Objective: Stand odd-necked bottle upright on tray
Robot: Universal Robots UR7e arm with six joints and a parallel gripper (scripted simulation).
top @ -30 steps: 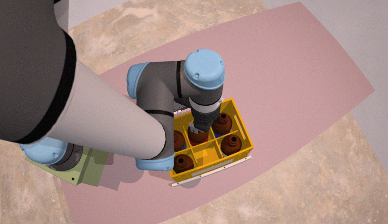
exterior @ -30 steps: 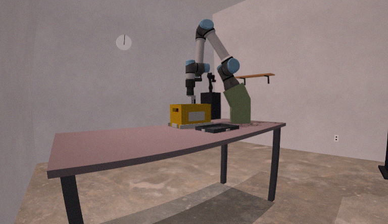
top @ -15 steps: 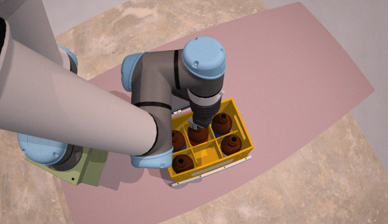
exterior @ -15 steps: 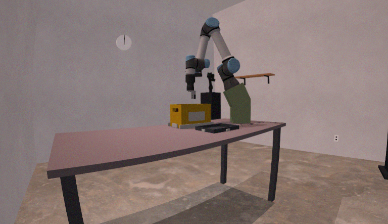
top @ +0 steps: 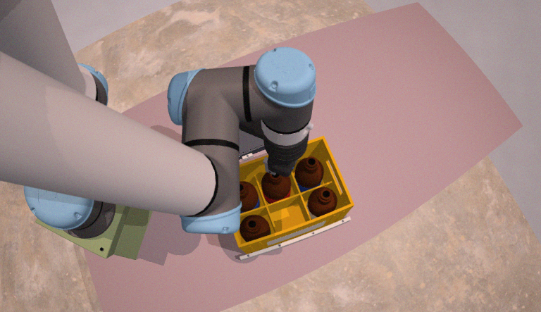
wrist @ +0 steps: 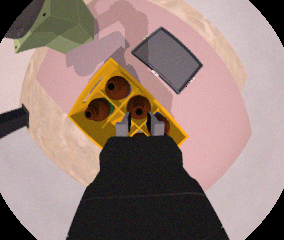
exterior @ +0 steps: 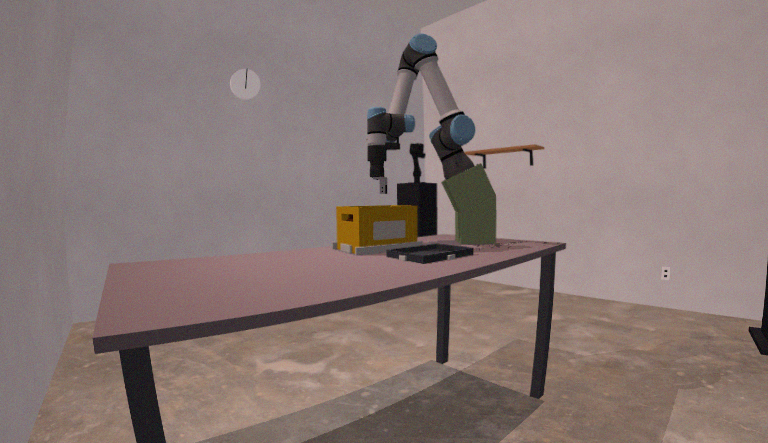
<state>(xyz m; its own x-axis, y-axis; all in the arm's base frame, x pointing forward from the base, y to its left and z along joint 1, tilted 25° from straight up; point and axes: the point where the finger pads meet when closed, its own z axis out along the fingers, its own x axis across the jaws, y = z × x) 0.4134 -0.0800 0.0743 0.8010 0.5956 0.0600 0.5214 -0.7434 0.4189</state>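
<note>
My gripper is now 70 mm short of the glass bottle, 100 mm to the left of it and 150 mm above it. Round my hand: dark tray (230 mm to the left, 230 mm below); crate (10 mm behind, 50 mm to the right, 160 mm below).
</note>
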